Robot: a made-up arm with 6 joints.
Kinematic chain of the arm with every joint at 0, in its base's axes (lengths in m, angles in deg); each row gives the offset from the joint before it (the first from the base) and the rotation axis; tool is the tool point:
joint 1: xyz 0 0 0.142 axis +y
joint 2: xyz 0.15 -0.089 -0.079 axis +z
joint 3: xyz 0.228 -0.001 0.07 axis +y
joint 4: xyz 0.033 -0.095 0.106 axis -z
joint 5: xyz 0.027 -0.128 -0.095 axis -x
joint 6: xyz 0 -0.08 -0.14 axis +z
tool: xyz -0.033 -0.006 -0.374
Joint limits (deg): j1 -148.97..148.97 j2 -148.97..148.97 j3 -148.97..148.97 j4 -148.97..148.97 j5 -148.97..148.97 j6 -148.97..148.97
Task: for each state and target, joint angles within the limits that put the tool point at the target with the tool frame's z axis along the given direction. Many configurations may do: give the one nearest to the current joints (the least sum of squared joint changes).
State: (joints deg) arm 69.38 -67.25 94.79 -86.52 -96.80 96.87
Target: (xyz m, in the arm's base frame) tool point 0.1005 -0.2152 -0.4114 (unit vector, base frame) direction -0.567 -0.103 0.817
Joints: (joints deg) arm 108.60 -43.21 84.99 -57.76 -115.49 102.39
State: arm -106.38 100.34 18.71 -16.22 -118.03 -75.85
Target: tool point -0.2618 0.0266 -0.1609 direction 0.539 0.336 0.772
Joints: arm -104.04 139.66 2.36 18.86 -136.08 -54.09
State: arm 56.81 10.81 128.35 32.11 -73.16 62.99
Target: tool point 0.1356 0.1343 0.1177 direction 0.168 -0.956 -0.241
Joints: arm 37.74 -3.00 125.08 7.15 -71.31 69.76
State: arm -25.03 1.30 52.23 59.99 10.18 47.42
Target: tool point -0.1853 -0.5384 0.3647 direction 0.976 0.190 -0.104
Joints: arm -13.50 -18.68 85.46 39.50 38.11 54.84
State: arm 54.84 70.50 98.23 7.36 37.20 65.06
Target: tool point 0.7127 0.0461 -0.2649 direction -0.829 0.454 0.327
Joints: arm 43.55 98.89 89.80 24.25 54.90 56.87
